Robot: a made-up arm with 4 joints. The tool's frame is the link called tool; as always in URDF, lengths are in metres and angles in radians. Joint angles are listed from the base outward.
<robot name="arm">
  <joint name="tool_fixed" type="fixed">
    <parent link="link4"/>
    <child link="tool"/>
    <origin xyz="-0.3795 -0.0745 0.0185"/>
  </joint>
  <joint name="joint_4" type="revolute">
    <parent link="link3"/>
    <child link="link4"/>
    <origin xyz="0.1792 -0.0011 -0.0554"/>
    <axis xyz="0 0 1"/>
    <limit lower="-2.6" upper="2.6"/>
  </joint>
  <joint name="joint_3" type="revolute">
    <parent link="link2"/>
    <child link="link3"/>
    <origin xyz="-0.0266 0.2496 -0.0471"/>
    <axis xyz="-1 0 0"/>
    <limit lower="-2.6" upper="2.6"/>
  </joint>
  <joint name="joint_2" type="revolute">
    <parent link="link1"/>
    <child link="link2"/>
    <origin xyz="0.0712 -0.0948 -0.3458"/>
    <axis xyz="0 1 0"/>
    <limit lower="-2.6" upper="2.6"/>
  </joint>
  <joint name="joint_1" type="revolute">
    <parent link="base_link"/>
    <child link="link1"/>
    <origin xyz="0 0 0.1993"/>
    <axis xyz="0 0 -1"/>
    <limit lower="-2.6" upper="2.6"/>
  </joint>
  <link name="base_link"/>
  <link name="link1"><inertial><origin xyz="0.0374 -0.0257 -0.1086"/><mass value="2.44"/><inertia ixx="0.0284" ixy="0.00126" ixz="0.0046" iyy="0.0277" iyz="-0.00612" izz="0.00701"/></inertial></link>
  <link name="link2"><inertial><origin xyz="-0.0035 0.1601 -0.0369"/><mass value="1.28"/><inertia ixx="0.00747" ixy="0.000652" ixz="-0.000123" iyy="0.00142" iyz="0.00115" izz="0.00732"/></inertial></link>
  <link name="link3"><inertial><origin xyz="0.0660 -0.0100 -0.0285"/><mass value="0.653"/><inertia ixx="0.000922" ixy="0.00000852" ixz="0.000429" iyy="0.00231" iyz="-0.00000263" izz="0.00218"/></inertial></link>
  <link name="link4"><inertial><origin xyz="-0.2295 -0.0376 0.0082"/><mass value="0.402"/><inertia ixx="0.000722" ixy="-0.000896" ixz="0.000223" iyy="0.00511" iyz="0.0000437" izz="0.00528"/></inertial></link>
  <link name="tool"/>
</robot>
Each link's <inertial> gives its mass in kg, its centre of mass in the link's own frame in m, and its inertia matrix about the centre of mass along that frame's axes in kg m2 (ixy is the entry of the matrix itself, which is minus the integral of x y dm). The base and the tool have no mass. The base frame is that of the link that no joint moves.
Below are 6 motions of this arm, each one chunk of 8 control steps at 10 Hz.
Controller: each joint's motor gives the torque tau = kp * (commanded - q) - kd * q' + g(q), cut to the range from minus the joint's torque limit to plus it. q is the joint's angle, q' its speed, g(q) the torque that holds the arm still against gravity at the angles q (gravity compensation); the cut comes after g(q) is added. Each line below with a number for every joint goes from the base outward.
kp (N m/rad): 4 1.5 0.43 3.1
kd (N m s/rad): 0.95 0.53 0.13 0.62
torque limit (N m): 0.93 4.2 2.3 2
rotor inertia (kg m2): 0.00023 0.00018 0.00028 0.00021
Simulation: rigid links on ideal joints. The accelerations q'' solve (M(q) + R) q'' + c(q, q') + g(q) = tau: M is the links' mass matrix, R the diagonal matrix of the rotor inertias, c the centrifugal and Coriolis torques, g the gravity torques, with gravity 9.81 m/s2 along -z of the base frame. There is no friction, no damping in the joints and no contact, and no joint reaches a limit. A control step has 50 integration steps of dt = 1/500 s. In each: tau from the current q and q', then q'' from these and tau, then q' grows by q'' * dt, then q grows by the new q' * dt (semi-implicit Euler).
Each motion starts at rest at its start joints. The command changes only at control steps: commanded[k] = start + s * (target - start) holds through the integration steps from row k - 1 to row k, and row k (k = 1, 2, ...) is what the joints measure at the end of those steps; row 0 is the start. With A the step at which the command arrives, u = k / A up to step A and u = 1 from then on. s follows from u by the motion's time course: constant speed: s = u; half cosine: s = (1 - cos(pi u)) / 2; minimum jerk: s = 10 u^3 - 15 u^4 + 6 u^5; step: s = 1 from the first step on.
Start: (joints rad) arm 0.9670 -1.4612 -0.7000 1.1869
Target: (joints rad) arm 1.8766 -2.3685 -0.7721 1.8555
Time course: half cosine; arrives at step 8
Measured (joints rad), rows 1 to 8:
1: 0.9727 -1.4644 -0.7061 1.1925
2: 0.9981 -1.4803 -0.7308 1.2163
3: 1.0567 -1.5188 -0.7812 1.2682
4: 1.1536 -1.5841 -0.8533 1.3502
5: 1.2842 -1.6739 -0.9300 1.4552
6: 1.4348 -1.7814 -0.9828 1.5693
7: 1.5855 -1.8963 -0.9822 1.6748
8: 1.7130 -2.0057 -0.9183 1.7546

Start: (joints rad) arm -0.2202 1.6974 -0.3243 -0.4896
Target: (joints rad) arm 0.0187 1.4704 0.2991 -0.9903
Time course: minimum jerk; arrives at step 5
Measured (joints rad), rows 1 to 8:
1: -0.2168 1.6950 -0.3131 -0.4983
2: -0.1978 1.6817 -0.2562 -0.5464
3: -0.1558 1.6539 -0.1524 -0.6469
4: -0.1015 1.6164 -0.0390 -0.7695
5: -0.0552 1.5770 0.0496 -0.8672
6: -0.0238 1.5442 0.1133 -0.9268
7: -0.0046 1.5204 0.1610 -0.9590
8: 0.0064 1.5041 0.1983 -0.9755

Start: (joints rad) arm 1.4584 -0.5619 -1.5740 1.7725
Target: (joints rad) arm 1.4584 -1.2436 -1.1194 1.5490
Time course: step
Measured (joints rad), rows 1 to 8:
1: 1.4421 -0.6703 -1.5090 1.6612
2: 1.4313 -0.7865 -1.4280 1.6036
3: 1.4330 -0.8947 -1.3561 1.5801
4: 1.4417 -0.9896 -1.2912 1.5730
5: 1.4521 -1.0678 -1.2316 1.5717
6: 1.4611 -1.1282 -1.1781 1.5713
7: 1.4678 -1.1722 -1.1331 1.5698
8: 1.4719 -1.2024 -1.0985 1.5671

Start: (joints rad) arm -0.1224 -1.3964 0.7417 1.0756
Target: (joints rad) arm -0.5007 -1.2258 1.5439 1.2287
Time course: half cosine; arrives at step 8
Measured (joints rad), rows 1 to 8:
1: -0.1253 -1.3950 0.7446 1.0770
2: -0.1377 -1.3896 0.7584 1.0830
3: -0.1655 -1.3784 0.7922 1.0957
4: -0.2095 -1.3614 0.8519 1.1150
5: -0.2662 -1.3400 0.9376 1.1390
6: -0.3283 -1.3167 1.0441 1.1650
7: -0.3872 -1.2941 1.1614 1.1894
8: -0.4343 -1.2751 1.2765 1.2086

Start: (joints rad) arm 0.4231 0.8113 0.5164 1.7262
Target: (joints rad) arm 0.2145 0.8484 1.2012 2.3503
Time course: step
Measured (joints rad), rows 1 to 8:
1: 0.4112 0.8097 0.5701 1.9019
2: 0.3622 0.8246 0.7085 2.0943
3: 0.3024 0.8347 0.8733 2.2139
4: 0.2528 0.8373 1.0190 2.2803
5: 0.2196 0.8366 1.1254 2.3148
6: 0.2016 0.8358 1.1917 2.3322
7: 0.1946 0.8359 1.2259 2.3408
8: 0.1947 0.8368 1.2383 2.3452

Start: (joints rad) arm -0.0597 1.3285 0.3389 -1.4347
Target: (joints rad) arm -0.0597 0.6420 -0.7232 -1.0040
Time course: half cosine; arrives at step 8
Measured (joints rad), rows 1 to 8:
1: -0.0610 1.3227 0.3354 -1.4289
2: -0.0652 1.3014 0.3191 -1.4078
3: -0.0720 1.2592 0.2778 -1.3677
4: -0.0792 1.1953 0.2010 -1.3114
5: -0.0837 1.1136 0.0834 -1.2465
6: -0.0828 1.0230 -0.0706 -1.1820
7: -0.0757 0.9352 -0.2453 -1.1257
8: -0.0641 0.8615 -0.4157 -1.0838

